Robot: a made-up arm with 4 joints. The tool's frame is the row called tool. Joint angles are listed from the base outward. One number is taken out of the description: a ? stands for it. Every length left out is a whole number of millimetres.
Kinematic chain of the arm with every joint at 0, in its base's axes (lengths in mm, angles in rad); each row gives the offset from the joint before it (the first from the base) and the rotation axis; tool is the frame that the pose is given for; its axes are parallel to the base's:
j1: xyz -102 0 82 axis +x
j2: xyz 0 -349 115 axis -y
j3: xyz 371 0 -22 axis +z
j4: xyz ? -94 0 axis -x
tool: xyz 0 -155 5
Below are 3 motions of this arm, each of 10 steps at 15 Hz.
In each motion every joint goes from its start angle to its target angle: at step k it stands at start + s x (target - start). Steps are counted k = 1, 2, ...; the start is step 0. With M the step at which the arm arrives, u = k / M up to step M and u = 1 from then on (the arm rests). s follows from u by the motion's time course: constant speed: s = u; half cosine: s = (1 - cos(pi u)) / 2; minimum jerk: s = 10 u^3 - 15 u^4 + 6 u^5.
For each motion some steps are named. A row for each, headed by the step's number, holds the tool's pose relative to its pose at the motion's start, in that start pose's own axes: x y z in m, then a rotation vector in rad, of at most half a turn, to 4 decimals.
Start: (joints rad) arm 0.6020 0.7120 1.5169 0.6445
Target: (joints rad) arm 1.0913 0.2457 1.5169 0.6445
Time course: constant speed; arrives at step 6
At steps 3, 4, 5, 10:
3: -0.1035 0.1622 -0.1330 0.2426 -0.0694 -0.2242
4: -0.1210 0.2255 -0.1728 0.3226 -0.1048 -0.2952
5: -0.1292 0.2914 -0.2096 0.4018 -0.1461 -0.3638
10: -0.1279 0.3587 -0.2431 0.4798 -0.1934 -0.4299

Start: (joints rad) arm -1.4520 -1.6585 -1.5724 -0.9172
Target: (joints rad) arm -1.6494 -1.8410 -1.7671 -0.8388
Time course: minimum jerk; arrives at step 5
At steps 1, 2, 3, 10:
1: -0.0016 -0.0059 0.0047 -0.0151 -0.0174 -0.0146
2: -0.0107 -0.0313 0.0254 -0.0830 -0.0942 -0.0809
3: -0.0276 -0.0644 0.0533 -0.1789 -0.1996 -0.1765
10: -0.0459 -0.0903 0.0760 -0.2628 -0.2885 -0.2618

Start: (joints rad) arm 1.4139 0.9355 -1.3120 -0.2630
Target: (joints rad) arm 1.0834 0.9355 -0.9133 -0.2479
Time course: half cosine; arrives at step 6
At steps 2, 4, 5, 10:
2: 0.0138 0.0474 0.0122 -0.0187 -0.0023 0.1726
4: 0.0229 0.1562 0.0349 -0.0700 -0.0050 0.5163
5: 0.0190 0.1996 0.0421 -0.0934 -0.0052 0.6414
10: 0.0165 0.2158 0.0445 -0.1026 -0.0052 0.6871

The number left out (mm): 58
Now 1 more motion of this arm.
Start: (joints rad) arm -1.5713 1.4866 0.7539 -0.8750
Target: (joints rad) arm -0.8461 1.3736 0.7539 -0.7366
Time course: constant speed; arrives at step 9
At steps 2, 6, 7, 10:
2: -0.1289 -0.0242 0.0019 -0.0022 -0.1166 -0.1105
6: -0.3856 -0.0335 -0.0466 0.0029 -0.3445 -0.3342
7: -0.4469 -0.0277 -0.0693 0.0063 -0.4005 -0.3906
10: -0.5630 -0.0068 -0.1264 0.0157 -0.5115 -0.5036

